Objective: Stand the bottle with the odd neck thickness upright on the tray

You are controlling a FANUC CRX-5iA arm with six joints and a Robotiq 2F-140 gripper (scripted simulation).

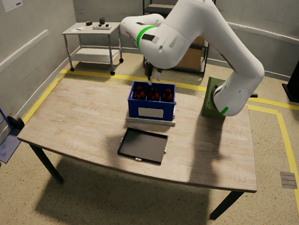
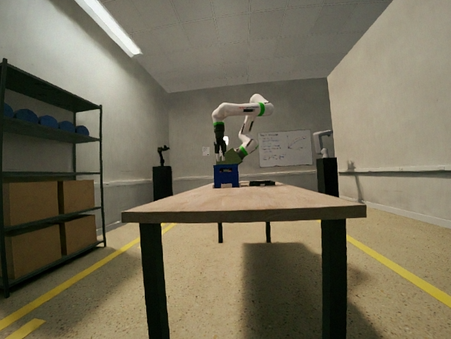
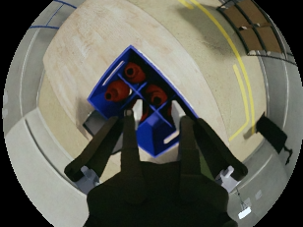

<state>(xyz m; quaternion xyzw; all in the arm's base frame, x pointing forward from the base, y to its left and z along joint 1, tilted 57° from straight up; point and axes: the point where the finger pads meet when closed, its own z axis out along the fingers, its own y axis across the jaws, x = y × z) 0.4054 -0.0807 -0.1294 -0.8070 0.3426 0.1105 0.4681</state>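
Right now my hand is 160 mm above the bottle. From my hand the other things lie so: dark tray 320 mm to the left, 230 mm below; then blue crate 160 mm below, 40 mm to the left.
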